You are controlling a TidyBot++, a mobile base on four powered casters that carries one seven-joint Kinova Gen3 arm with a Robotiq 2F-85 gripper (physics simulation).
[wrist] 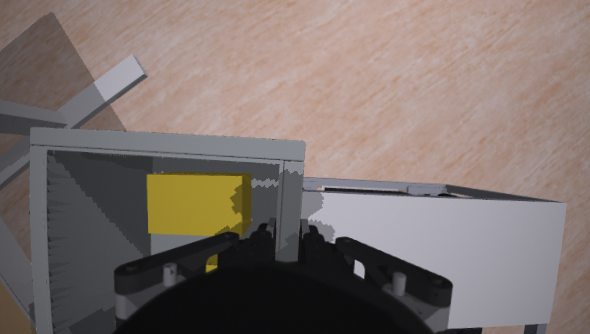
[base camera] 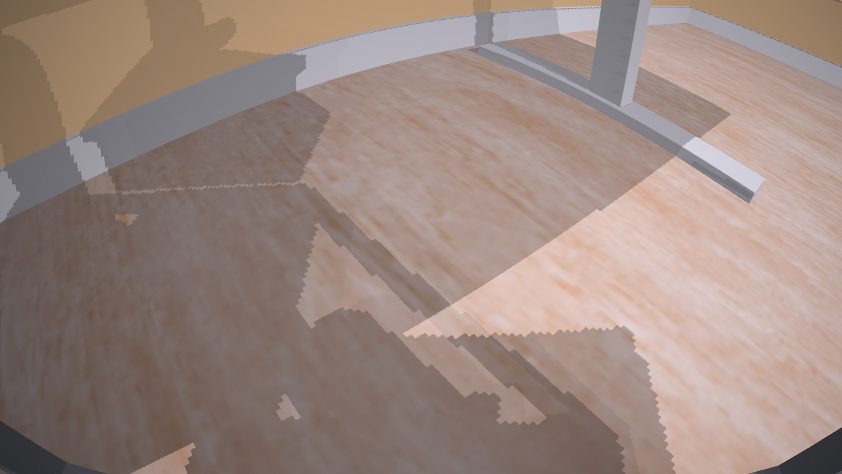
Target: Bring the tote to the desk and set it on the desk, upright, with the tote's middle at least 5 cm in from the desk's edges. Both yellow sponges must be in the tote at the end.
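Places are measured from the arm's base along level axes (x ahead, y left, z up), in millimetres.
Where they show: gripper, between the fingertips: (wrist: 288, 230).
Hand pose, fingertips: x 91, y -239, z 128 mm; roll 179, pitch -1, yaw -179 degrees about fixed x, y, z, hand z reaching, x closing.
Observation:
Things, the pixels of their top centre, and the offset from my fingertips. "*": a spot on its surface instead. Level surfaces: height alone.
- grey tote, a spot on its surface: (wrist: 165, 142) * dx +85, dy -64, dz +28 mm
- yellow sponge, centre of its top: (wrist: 193, 205) dx +96, dy -5, dz -43 mm
- grey leg with a long foot, a spot on its surface: (base camera: 622, 55) * dx +757, dy -125, dz -395 mm
- wall's skirting board, a spot on its surface: (base camera: 377, 55) * dx +947, dy +337, dz -497 mm
- wooden floor, height of its surface: dz -524 mm
The grey tote (wrist: 165, 142) fills the left and middle of the wrist view, seen from above with its open top facing the camera. My gripper (wrist: 288, 230) is shut on the tote's right-hand wall, one finger inside and one outside. A yellow sponge (wrist: 192, 204) lies inside the tote. A small patch of yellow (wrist: 212, 263) shows through the gripper's linkage; the rest of it is hidden. The tote does not show in the base camera view. A grey leg with a long foot (base camera: 622, 55) (wrist: 117, 80) stands on the floor, perhaps the desk's; no desk top can be made out.
The white top of my base (wrist: 440, 250) lies right of the tote, below it. In the base camera view the wall's skirting board (base camera: 377, 55) runs behind the leg, and shadows fall across the wooden floor (base camera: 736, 282). A tan wall (base camera: 365, 20) rises at the back.

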